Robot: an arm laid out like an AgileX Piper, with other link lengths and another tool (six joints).
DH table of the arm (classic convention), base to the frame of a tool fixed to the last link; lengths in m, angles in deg. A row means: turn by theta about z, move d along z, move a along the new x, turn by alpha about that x. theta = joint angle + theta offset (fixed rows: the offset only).
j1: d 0.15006  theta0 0  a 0  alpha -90
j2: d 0  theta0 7.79  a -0.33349  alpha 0
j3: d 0  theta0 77.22  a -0.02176  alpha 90
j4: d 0.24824  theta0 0  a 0  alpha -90
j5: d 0  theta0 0  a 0  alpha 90
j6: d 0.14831  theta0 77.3  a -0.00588  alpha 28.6
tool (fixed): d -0.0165  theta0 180  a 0  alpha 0
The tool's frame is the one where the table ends.
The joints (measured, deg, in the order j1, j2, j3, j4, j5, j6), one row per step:
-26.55 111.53 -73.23 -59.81 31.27 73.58
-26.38 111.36 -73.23 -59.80 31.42 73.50
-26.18 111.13 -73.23 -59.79 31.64 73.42
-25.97 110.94 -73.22 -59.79 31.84 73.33
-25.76 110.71 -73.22 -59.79 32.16 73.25
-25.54 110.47 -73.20 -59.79 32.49 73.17
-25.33 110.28 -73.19 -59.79 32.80 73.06
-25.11 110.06 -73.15 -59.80 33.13 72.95
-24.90 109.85 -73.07 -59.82 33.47 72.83
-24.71 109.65 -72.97 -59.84 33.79 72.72
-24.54 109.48 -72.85 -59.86 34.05 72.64
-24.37 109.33 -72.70 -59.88 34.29 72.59
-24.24 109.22 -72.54 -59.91 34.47 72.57
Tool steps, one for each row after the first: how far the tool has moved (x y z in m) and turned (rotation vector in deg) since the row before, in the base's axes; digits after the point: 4 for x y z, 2 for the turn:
0.0002 0.0011 0.0013 -0.12 0.00 0.11
0.0001 0.0013 0.0018 -0.16 -0.01 0.09
0.0002 0.0014 0.0014 -0.15 0.03 0.13
-0.0001 0.0013 0.0018 -0.19 0.06 0.03
-0.0001 0.0014 0.0018 -0.19 0.07 0.03
0.0000 0.0013 0.0014 -0.17 0.11 0.06
-0.0002 0.0014 0.0015 -0.18 0.13 0.06
-0.0004 0.0014 0.0012 -0.18 0.19 0.05
-0.0005 0.0013 0.0010 -0.16 0.20 0.04
-0.0004 0.0012 0.0007 -0.11 0.18 0.04
-0.0005 0.0012 0.0004 -0.08 0.20 0.04
-0.0005 0.0010 0.0000 -0.05 0.19 0.03

